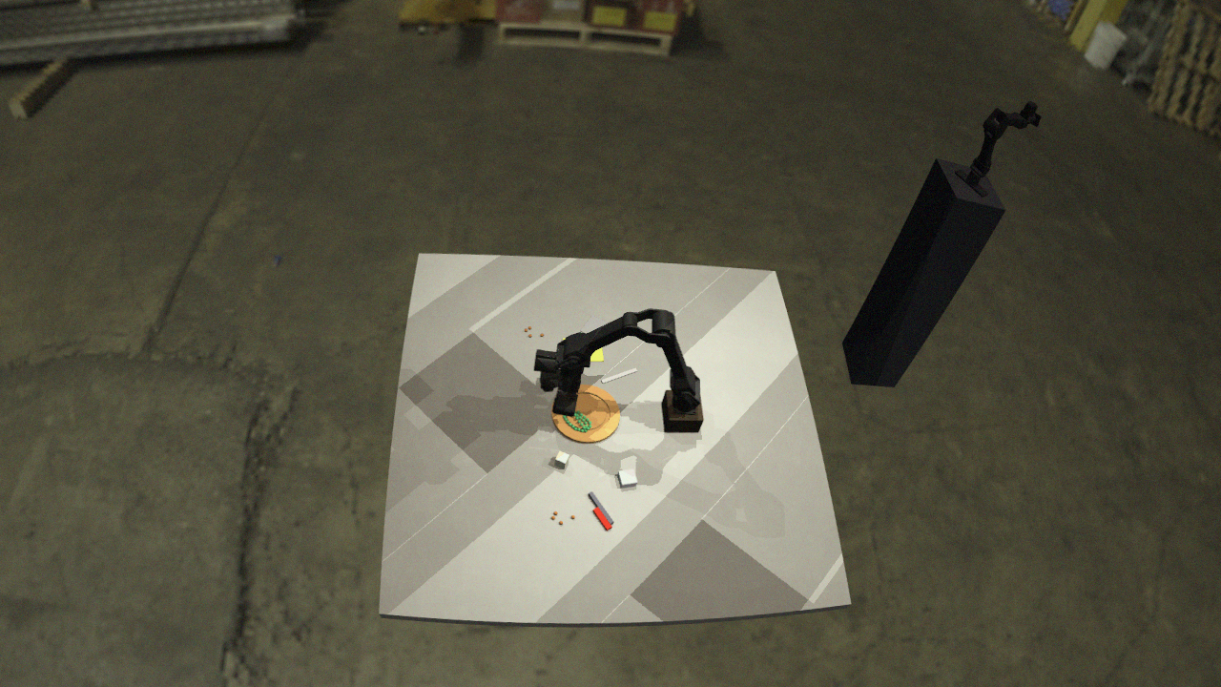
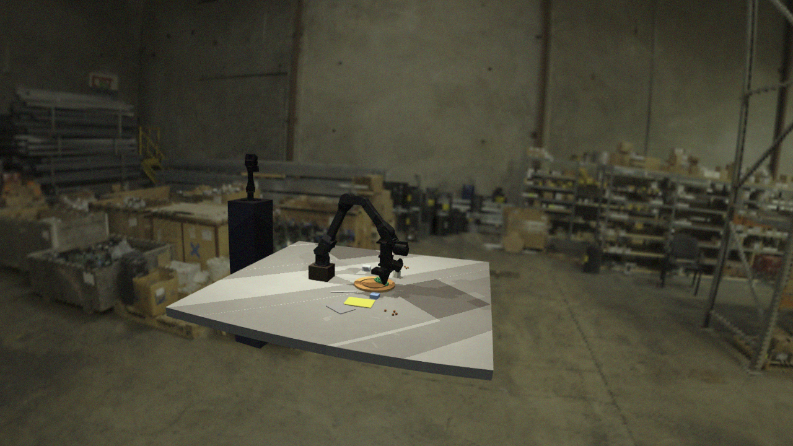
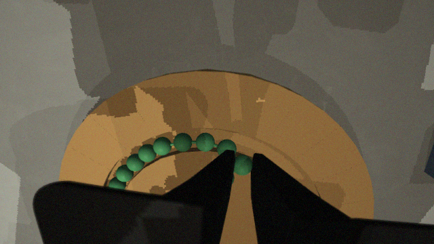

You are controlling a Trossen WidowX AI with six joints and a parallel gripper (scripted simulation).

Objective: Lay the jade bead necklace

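The blue block is 130 mm to the right of my gripper tip and 10 mm below it. Round my gripper tip: yellow pad (220 mm to the right, 40 mm behind, 20 mm below); white strip (160 mm behind, 130 mm to the right, 20 mm below); cream cube (190 mm to the left).
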